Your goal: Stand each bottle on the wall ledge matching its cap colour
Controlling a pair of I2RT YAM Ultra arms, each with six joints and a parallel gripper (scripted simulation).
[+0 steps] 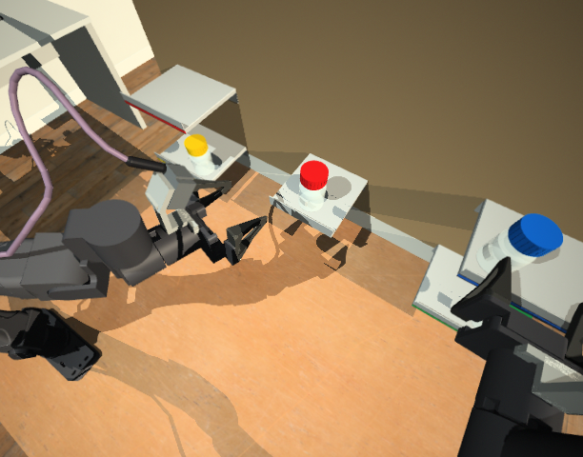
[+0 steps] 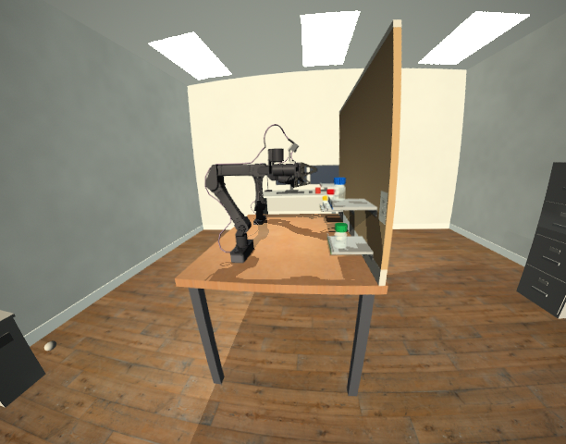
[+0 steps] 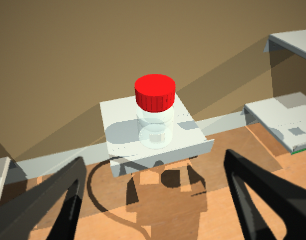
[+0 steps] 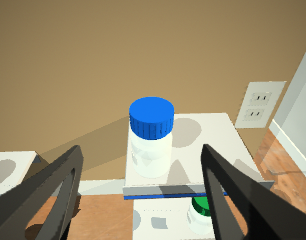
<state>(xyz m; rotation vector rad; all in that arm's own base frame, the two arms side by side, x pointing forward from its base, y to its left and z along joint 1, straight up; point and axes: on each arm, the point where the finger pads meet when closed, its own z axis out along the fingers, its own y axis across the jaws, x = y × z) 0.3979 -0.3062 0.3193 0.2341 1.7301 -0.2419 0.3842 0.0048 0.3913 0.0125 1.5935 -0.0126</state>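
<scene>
The red-capped bottle lies 14 cm ahead of my left hand, 6 cm to the right of it and 9 cm below it. Round my left hand: yellow-capped bottle 17 cm ahead, 28 cm to the left, 19 cm below; then blue-capped bottle 12 cm ahead, 40 cm to the right; then brown wall 29 cm ahead, 8 cm to the right, 11 cm above.
</scene>
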